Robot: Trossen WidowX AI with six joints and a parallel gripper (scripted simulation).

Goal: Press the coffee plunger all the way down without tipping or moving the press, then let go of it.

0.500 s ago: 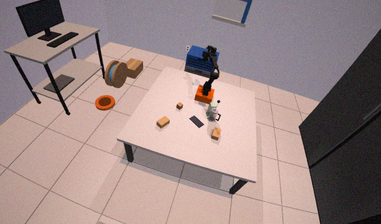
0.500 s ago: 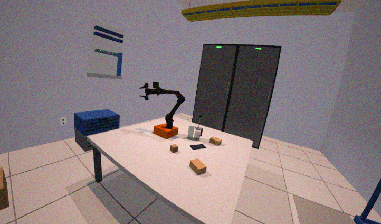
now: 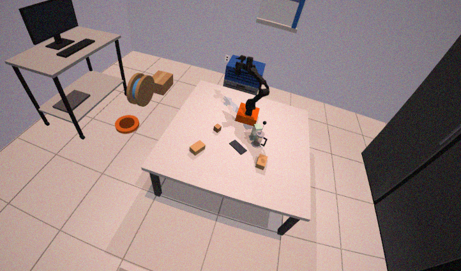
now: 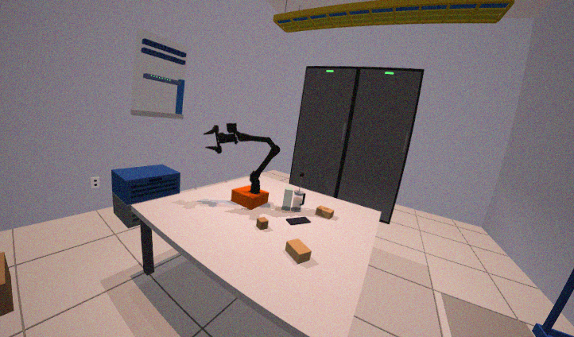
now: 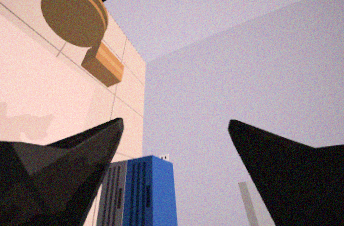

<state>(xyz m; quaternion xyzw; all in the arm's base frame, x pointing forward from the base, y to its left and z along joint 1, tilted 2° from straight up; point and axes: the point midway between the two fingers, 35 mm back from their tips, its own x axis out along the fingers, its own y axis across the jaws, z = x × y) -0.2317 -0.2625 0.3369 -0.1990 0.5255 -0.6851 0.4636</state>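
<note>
The glass coffee press lies 53 cm ahead of my gripper tip, 46 cm to the left of it and 29 cm below it. Round my gripper tip: black flat slab (63 cm ahead, 29 cm to the left, 42 cm below); pale green block (46 cm ahead, 40 cm to the left, 35 cm below); small brown cube (51 cm ahead, 6 cm to the left, 40 cm below).
</note>
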